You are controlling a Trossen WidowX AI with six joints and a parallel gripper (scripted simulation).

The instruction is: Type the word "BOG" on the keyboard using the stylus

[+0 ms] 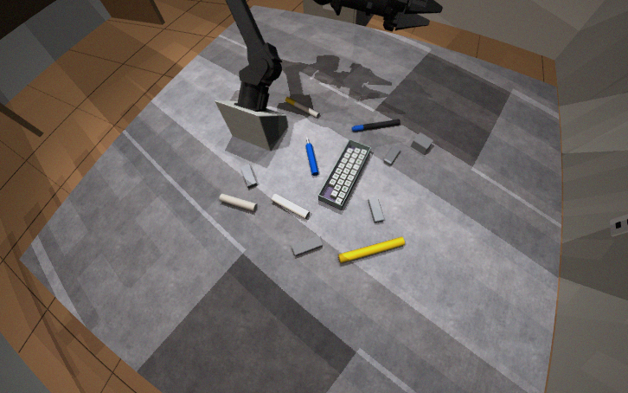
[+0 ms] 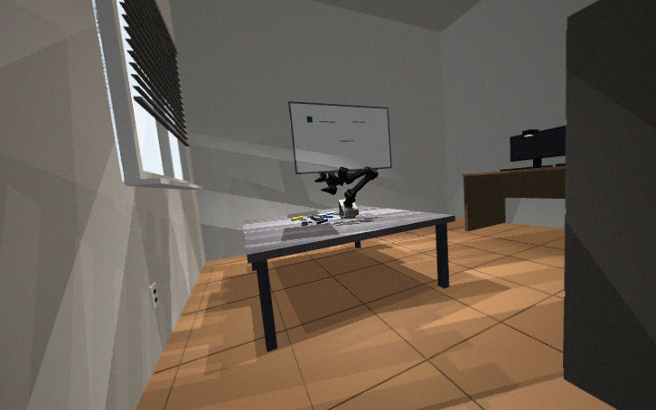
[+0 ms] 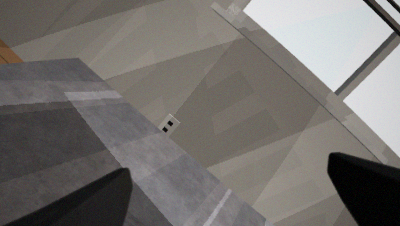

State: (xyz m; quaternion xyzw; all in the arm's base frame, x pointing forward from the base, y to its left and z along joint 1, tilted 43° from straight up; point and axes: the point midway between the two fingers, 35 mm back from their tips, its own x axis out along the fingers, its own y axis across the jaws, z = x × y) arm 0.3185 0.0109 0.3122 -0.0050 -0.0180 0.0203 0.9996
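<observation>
Now: gripper tip 270 mm above the blue stylus, 240 mm to the left of it and 210 mm past it. Also, from my gripper tip: yellow cylinder (450 mm to the right, 270 mm below, 10 mm ahead); white-and-yellow cylinder (300 mm behind, 270 mm below, 100 mm to the right); blue-and-black marker (270 mm below, 120 mm to the right, 90 mm behind).
</observation>
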